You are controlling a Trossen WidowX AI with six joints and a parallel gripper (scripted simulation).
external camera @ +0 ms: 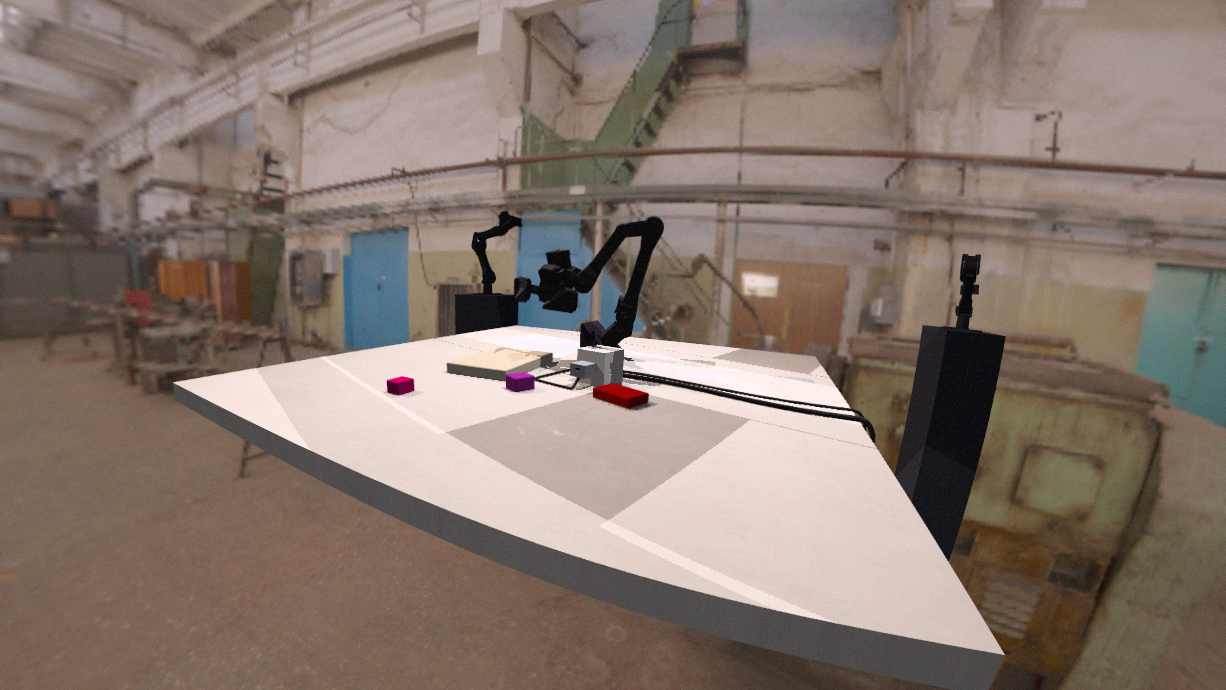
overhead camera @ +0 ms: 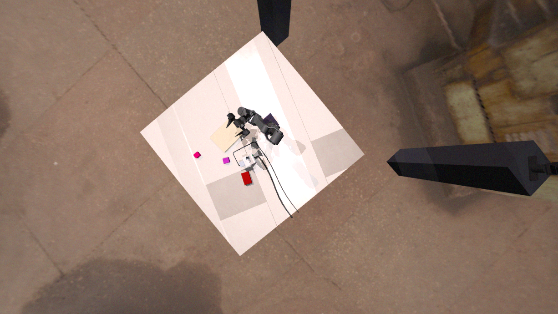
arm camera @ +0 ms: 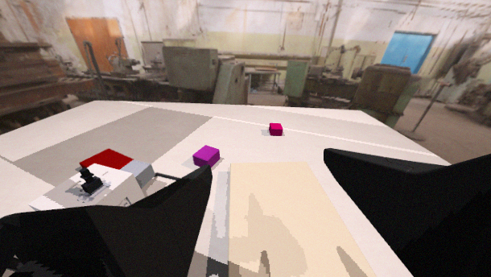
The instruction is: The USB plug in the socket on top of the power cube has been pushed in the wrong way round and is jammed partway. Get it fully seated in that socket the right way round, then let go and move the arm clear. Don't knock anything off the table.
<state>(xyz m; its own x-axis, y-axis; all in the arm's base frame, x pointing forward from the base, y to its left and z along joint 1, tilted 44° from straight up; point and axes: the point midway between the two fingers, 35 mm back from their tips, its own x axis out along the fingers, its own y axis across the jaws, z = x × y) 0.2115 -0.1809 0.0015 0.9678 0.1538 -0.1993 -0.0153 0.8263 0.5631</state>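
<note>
Right now my gripper tip is 200 mm to the right of the dark USB plug, 70 mm above it and 40 mm short of it. Round my gripper tip: purple block: 190 mm ahead, 150 mm below, 90 mm to the left; then USB socket: 200 mm to the left, 90 mm below, 40 mm ahead; then beige slab: 150 mm below, 50 mm to the right, 40 mm ahead.
</note>
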